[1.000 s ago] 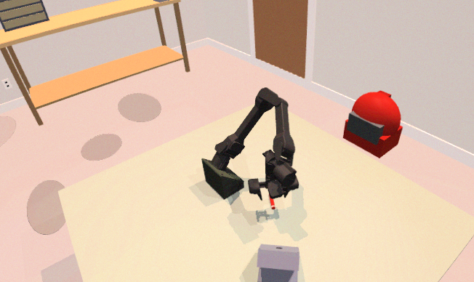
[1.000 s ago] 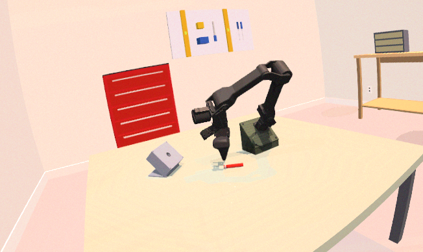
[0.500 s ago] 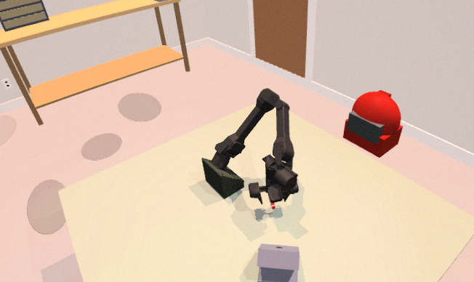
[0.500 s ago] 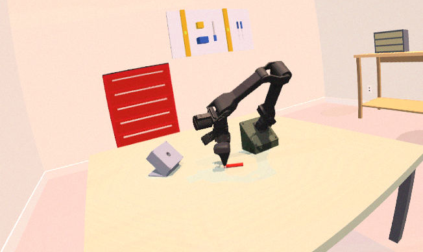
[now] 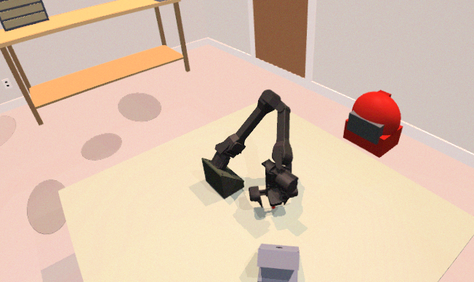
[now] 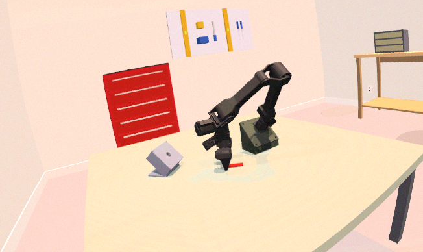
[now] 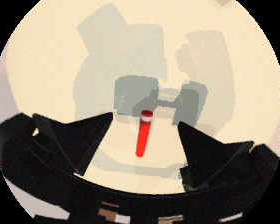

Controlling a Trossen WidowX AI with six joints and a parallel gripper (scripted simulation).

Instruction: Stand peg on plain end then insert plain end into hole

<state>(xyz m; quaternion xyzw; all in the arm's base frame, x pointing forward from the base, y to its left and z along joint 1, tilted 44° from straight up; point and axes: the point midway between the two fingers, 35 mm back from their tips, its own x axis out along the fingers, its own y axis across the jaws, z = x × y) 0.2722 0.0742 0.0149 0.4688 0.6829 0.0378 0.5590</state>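
My gripper tip is now 1 cm to the right of the red peg and 1 cm past it. Round my gripper tip: grey sloped panel (19 cm ahead, 18 cm to the right, 5 cm above).
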